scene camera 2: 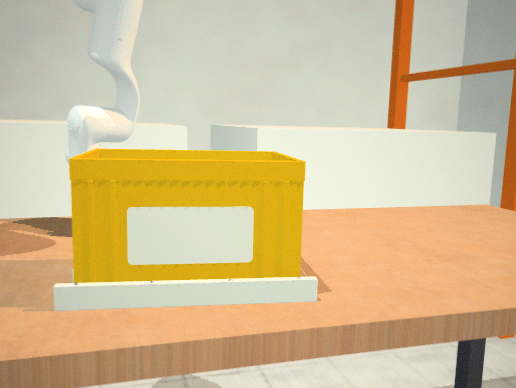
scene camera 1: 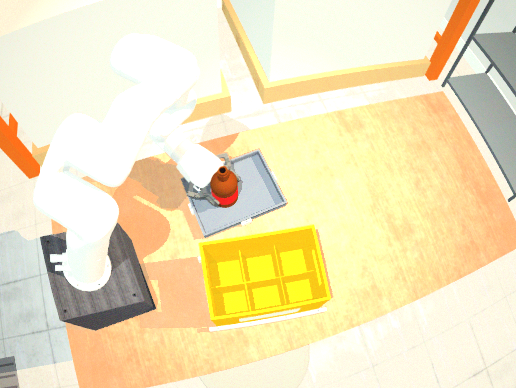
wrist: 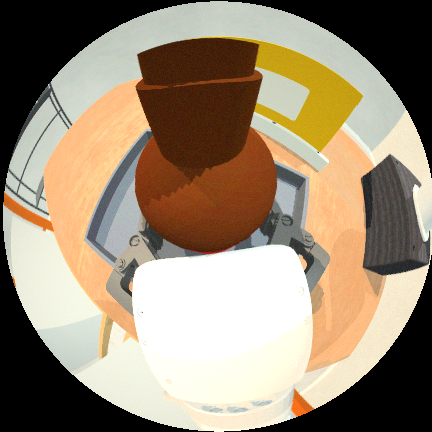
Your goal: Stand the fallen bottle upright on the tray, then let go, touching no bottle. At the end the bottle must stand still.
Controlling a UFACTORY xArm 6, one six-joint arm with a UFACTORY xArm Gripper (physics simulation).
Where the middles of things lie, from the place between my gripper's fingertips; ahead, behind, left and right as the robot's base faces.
Scene:
I see the brown bottle [scene camera 1: 224, 186] 4 cm above my hand, 1 cm to the left of it and 1 cm behind it.

